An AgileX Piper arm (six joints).
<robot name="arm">
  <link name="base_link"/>
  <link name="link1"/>
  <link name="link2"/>
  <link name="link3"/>
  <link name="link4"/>
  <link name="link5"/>
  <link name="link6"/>
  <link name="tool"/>
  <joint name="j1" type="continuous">
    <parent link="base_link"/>
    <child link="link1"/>
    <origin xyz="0 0 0.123" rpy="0 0 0"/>
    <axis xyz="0 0 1"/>
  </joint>
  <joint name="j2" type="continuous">
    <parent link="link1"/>
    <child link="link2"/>
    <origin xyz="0 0 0" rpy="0 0 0"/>
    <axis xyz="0 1 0"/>
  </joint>
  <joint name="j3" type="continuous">
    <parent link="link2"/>
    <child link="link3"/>
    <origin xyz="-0.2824 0 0.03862" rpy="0 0 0"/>
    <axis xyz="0 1 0"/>
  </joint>
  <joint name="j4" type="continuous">
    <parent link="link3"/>
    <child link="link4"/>
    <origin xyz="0.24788 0 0.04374" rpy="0 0 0"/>
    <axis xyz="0.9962 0 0.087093"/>
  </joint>
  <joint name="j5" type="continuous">
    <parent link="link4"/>
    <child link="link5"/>
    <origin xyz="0 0 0" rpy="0 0 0"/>
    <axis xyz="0 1 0"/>
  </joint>
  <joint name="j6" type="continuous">
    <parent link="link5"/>
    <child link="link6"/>
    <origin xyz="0.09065 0 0.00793" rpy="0 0 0"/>
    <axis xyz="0.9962 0 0.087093"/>
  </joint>
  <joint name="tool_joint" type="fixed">
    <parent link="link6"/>
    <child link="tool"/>
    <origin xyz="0 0 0" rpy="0 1.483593 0"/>
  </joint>
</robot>
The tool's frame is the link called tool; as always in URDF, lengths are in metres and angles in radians. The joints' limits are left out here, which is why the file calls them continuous.
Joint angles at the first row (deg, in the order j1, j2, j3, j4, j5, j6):
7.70, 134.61, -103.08, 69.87, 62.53, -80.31
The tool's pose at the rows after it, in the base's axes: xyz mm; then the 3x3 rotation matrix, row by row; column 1 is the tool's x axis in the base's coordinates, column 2 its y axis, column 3 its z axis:
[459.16, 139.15, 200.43], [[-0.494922, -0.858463, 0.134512], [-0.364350, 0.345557, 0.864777], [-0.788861, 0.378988, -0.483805]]
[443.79, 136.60, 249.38], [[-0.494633, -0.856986, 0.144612], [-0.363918, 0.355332, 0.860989], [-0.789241, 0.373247, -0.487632]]
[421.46, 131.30, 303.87], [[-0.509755, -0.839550, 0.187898], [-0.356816, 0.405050, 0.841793], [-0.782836, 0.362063, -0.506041]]
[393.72, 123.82, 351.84], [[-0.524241, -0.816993, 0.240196], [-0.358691, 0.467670, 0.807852], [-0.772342, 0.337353, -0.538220]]
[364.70, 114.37, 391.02], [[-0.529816, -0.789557, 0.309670], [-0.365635, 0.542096, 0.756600], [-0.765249, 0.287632, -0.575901]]
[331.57, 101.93, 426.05], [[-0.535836, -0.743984, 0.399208], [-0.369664, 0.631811, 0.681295], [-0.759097, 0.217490, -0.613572]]
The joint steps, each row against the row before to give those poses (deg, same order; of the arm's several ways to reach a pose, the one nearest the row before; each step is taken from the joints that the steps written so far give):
0.00, -5.04, 0.04, -3.01, 3.30, 3.75
0.00, -6.41, 0.07, -2.64, 1.99, 6.33
0.00, -7.62, 0.00, -3.96, 0.89, 8.76
0.00, -7.44, 0.00, -5.23, 0.95, 8.58
0.00, -6.82, 0.00, -6.21, 0.56, 7.36
0.00, -7.06, 0.20, -7.64, 0.53, 7.35

